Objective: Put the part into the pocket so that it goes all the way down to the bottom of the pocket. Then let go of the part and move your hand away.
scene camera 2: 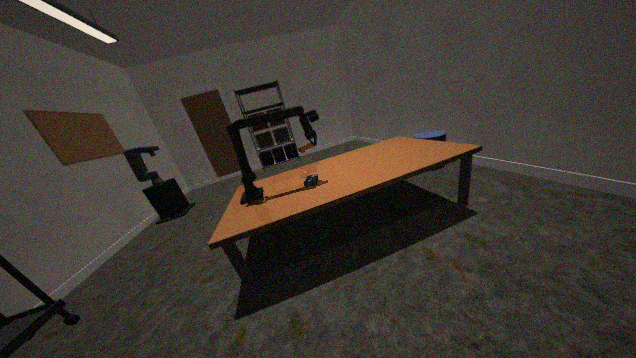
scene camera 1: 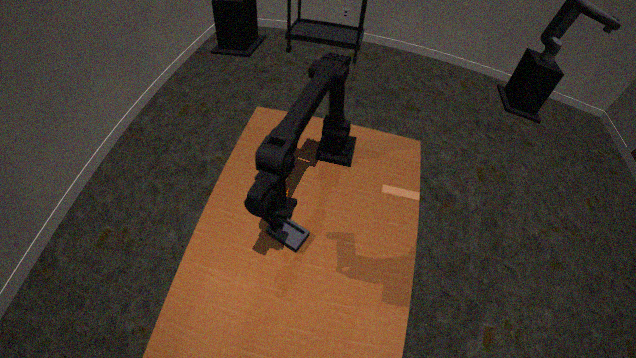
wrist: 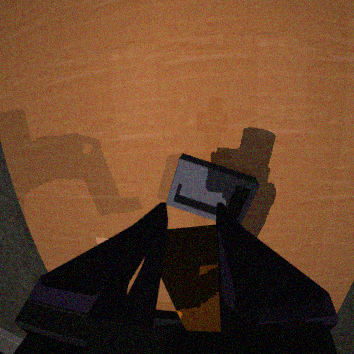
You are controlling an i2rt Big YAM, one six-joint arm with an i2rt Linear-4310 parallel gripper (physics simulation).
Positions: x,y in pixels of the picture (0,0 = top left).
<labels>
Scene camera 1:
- grey-blue block with pocket: 292,235
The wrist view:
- my gripper: 191,211
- grey-blue block with pocket: 197,185
</labels>
